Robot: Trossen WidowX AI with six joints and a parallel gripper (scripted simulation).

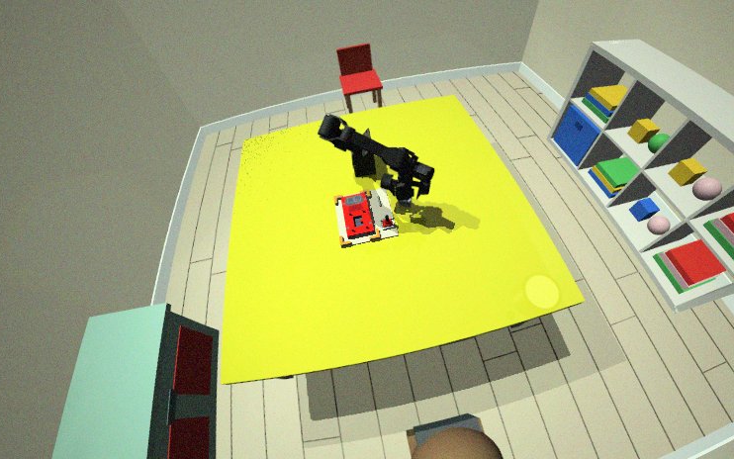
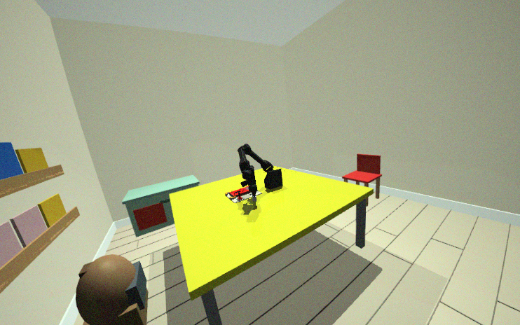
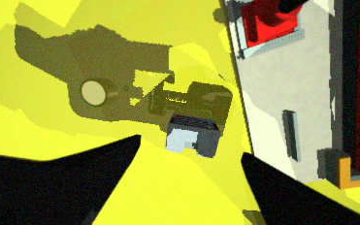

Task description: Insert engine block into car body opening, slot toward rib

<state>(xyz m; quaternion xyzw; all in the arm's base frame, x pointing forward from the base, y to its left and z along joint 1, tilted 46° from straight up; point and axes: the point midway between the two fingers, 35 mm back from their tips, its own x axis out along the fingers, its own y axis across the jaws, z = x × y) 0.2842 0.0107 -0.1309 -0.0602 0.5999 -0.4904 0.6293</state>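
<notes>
The engine block is 20 mm below my gripper tip.
</notes>
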